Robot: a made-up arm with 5 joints.
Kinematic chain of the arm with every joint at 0, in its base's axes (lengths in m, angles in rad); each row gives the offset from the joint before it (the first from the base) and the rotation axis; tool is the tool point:
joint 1: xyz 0 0 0.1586 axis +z
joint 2: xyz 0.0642 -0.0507 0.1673 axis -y
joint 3: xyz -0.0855 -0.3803 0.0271 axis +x
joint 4: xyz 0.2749 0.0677 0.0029 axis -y
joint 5: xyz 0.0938 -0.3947 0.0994 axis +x
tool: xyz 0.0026 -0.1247 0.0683
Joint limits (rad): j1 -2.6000..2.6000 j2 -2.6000..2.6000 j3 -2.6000..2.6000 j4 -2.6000..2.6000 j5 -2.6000..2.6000
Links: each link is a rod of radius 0.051 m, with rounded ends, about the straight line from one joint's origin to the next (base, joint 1, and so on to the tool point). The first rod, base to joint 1, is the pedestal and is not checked.
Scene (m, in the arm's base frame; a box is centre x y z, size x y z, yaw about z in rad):
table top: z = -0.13
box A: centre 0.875 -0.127 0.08 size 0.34 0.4 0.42 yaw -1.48
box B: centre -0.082 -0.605 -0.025 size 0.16 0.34 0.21 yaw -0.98
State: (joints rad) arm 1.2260 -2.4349 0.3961 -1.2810 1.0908
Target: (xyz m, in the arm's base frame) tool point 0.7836 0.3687 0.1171
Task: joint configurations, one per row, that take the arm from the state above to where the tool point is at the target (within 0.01 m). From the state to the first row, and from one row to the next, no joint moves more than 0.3 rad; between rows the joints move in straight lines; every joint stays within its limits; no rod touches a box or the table.
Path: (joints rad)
1: 1.4321 -2.5175 0.6546 -1.2953 0.9716
2: 1.6383 -2.6000 0.9131 -1.3095 0.8524
3: 1.9347 -2.6000 1.0254 -1.4684 0.9576
4: 2.2312 -2.6000 1.1376 -1.6272 1.0629
5: 2.5277 -2.6000 1.2498 -1.7860 1.1681
6: 2.4294 -2.5088 0.9531 -1.6677 1.1948
7: 2.3312 -2.4175 0.6564 -1.5493 1.2216
8: 2.2329 -2.3263 0.3596 -1.4309 1.2483
9: 2.1347 -2.2350 0.0629 -1.3126 1.2751
10: 2.0364 -2.1438 -0.2338 -1.1942 1.3018

